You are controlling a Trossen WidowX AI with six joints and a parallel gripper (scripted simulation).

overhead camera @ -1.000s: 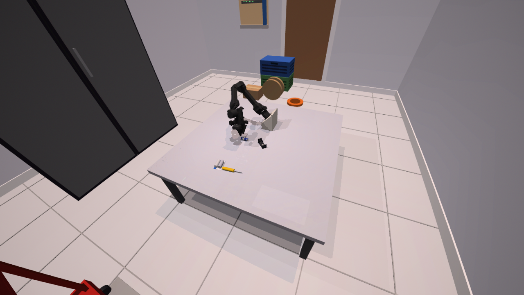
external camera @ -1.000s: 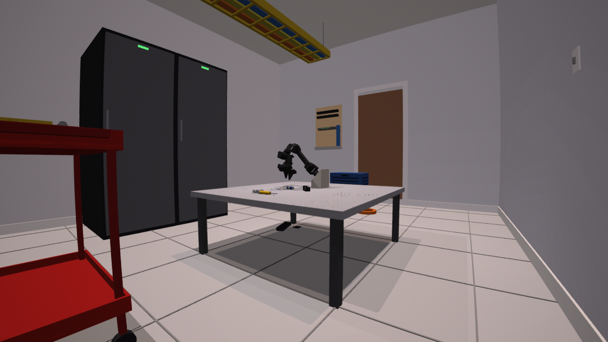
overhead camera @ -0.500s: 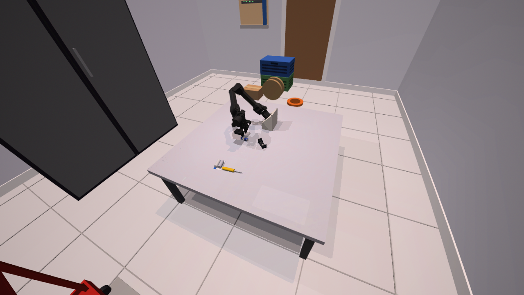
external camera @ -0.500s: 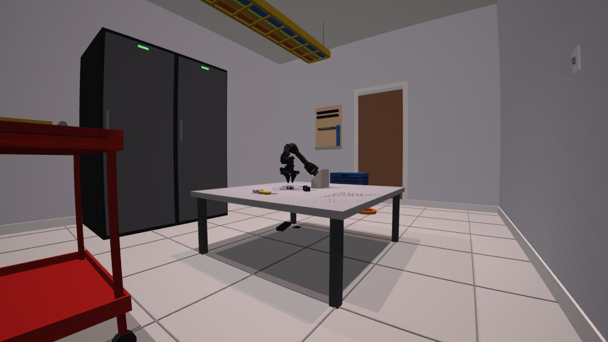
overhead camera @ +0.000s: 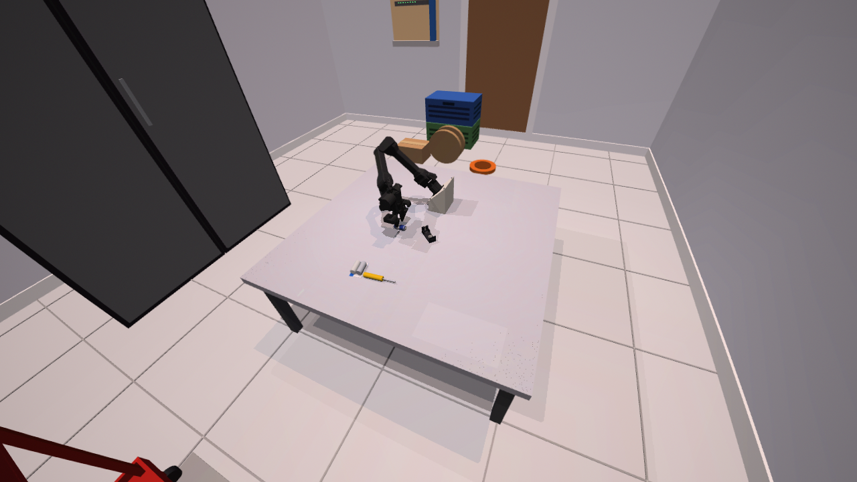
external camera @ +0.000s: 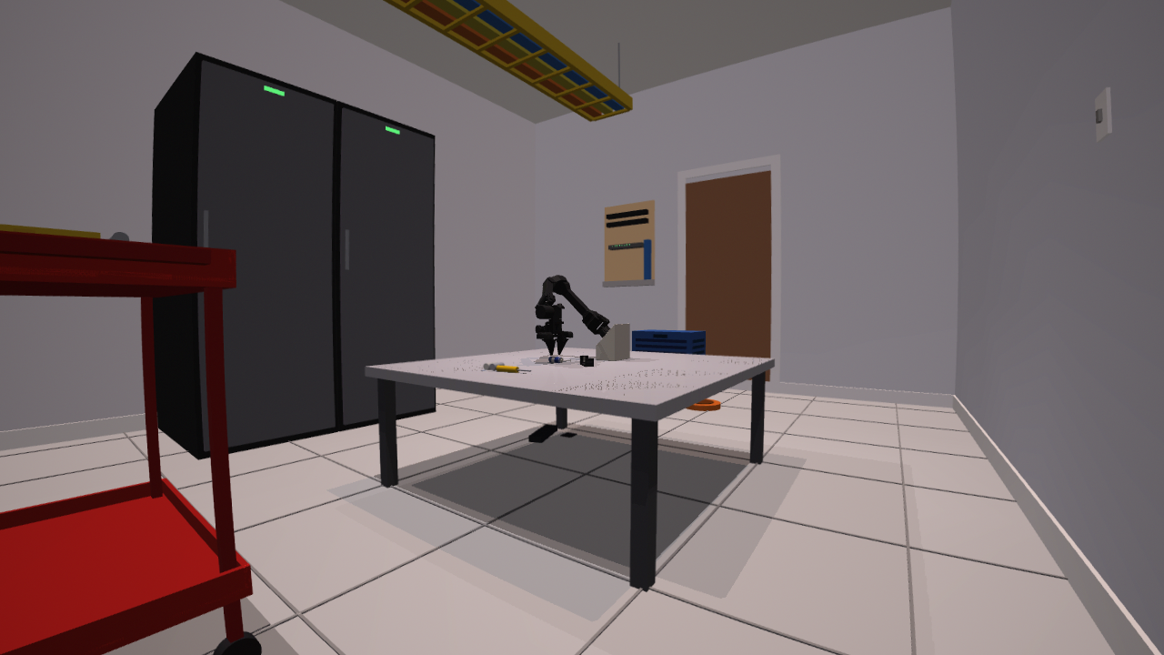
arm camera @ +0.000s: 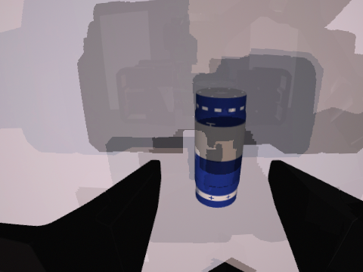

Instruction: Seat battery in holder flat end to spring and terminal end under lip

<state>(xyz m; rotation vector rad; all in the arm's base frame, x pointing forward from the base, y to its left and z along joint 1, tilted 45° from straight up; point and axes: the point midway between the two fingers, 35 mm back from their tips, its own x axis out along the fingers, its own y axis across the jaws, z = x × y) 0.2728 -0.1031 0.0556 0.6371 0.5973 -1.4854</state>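
The grey battery is 2 cm below my gripper tip. The rest, counted from my gripper tip: yellow-handled screwdriver 34 cm ahead, 9 cm to the left, 2 cm below.
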